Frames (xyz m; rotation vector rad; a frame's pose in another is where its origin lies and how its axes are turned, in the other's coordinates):
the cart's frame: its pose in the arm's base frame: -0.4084 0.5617 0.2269 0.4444 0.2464 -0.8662
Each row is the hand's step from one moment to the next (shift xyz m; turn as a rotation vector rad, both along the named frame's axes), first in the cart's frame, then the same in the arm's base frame.
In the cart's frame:
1: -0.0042 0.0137 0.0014 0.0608 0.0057 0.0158
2: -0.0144 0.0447 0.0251 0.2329 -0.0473 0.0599
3: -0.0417 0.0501 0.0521 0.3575 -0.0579 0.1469
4: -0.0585 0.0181 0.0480 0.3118 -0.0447 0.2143
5: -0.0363 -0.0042 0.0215 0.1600 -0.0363 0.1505
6: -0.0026 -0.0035 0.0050 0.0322 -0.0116 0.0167
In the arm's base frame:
1: 0.0081 0.0099 0.0066 0.0431 -0.0454 -0.0078
2: 0.0265 0.0232 0.0400 0.1111 -0.2127 -0.0496
3: 0.0144 0.0320 0.0757 0.1837 -0.3441 -0.0237
4: -0.0212 0.0272 0.0697 0.1673 -0.3375 0.0569
5: -0.0254 0.0121 0.0317 0.0767 -0.1998 0.0612
6: -0.0042 -0.0026 0.0044 0.0117 -0.0362 -0.0008

